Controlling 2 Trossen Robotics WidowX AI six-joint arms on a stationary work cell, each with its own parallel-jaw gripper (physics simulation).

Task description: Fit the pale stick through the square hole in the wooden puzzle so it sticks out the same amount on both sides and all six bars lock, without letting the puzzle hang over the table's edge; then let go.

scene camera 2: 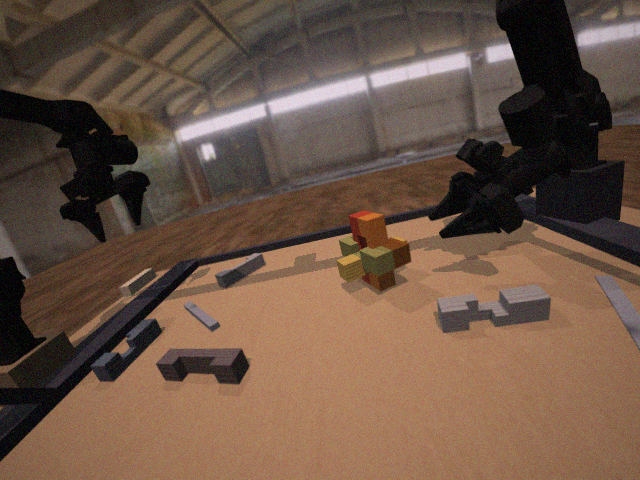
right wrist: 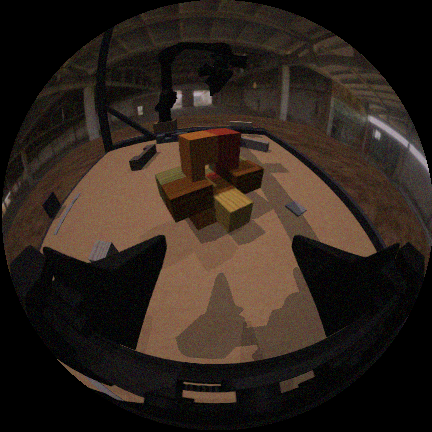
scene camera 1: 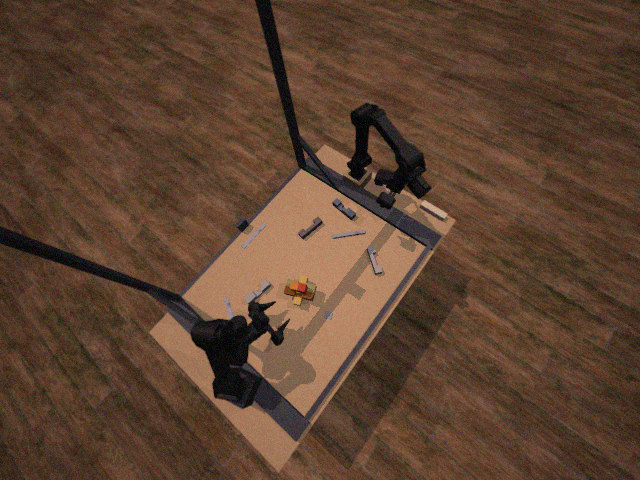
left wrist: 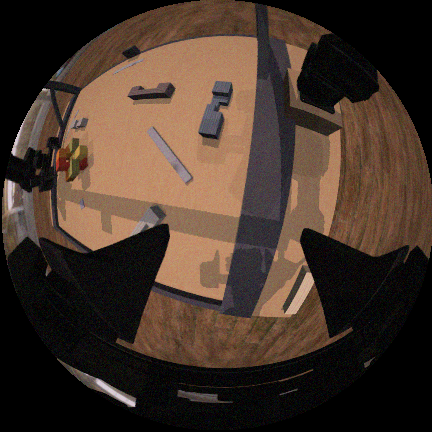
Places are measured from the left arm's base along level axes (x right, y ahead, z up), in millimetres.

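Pixels of known places: left gripper, between the fingertips: [scene camera 2: 120, 233] [right wrist: 213, 93] [left wrist: 238, 233]; right gripper, between the fingertips: [scene camera 2: 434, 226] [right wrist: 231, 242] [scene camera 1: 282, 310]; left arm's base, origin of its link: [scene camera 2: 17, 352] [right wrist: 164, 120] [scene camera 1: 357, 172] [left wrist: 315, 93]; right arm's base, origin of its link: [scene camera 2: 578, 165] [scene camera 1: 237, 388] [left wrist: 39, 179].
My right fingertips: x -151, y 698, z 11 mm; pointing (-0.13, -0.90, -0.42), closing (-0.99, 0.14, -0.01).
Note:
Ahead of a thing's pixels: the offset from my right fingertips to its top centre.
The pale stick {dx -229, dy -762, dz -47 mm} [scene camera 1: 433, 209] [scene camera 2: 138, 282] [left wrist: 299, 295] lies flat on the outer strip beyond the dark rail, at the right in scene camera 1. The puzzle [scene camera 1: 301, 287] [scene camera 2: 377, 259] [left wrist: 75, 159] [right wrist: 192, 196], of orange, red, yellow, green and brown bars, stands on the table well inside the edges. In the right wrist view a small gap shows under its orange and red top. My left gripper [scene camera 2: 120, 231] [left wrist: 238, 233] is open and empty, raised above the rail end, with the stick near its right-hand finger in its wrist view. My right gripper [scene camera 1: 281, 312] [scene camera 2: 436, 226] [right wrist: 231, 242] is open and empty, low, beside the puzzle, apart from it.
A dark rail [left wrist: 262, 190] separates the stick from the main table area. Loose notched bars lie about: brown-grey {dx +166, dy -358, dz -47 mm} [scene camera 1: 310, 227] [scene camera 2: 235, 361], blue-grey {dx +101, dy -528, dz -47 mm} [scene camera 1: 343, 208] [left wrist: 212, 120], light grey {dx +154, dy +12, dz -47 mm} [scene camera 1: 257, 292] [scene camera 2: 524, 304] near my right gripper. A thin strip {dx +10, dy -442, dz -67 mm} [scene camera 1: 348, 234] [left wrist: 170, 155] lies between others.

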